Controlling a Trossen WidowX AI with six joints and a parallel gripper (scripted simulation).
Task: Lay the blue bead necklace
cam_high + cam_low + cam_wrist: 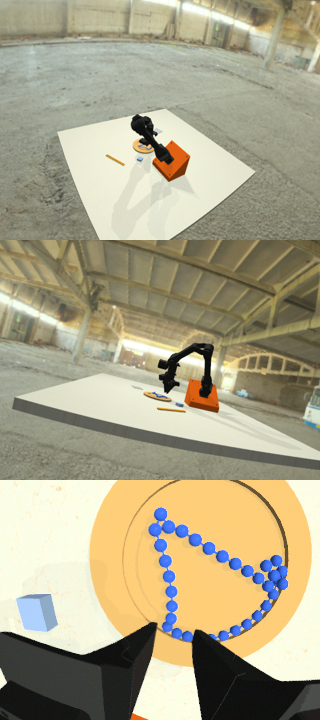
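Now: gripper tip 50 mm short of the round tan bead board and 30 mm above it. Round my gripper tip: flat grey tile 230 mm to the right, 210 mm ahead, 40 mm below; small light-blue block 120 mm to the left, 90 mm behind, 30 mm below.
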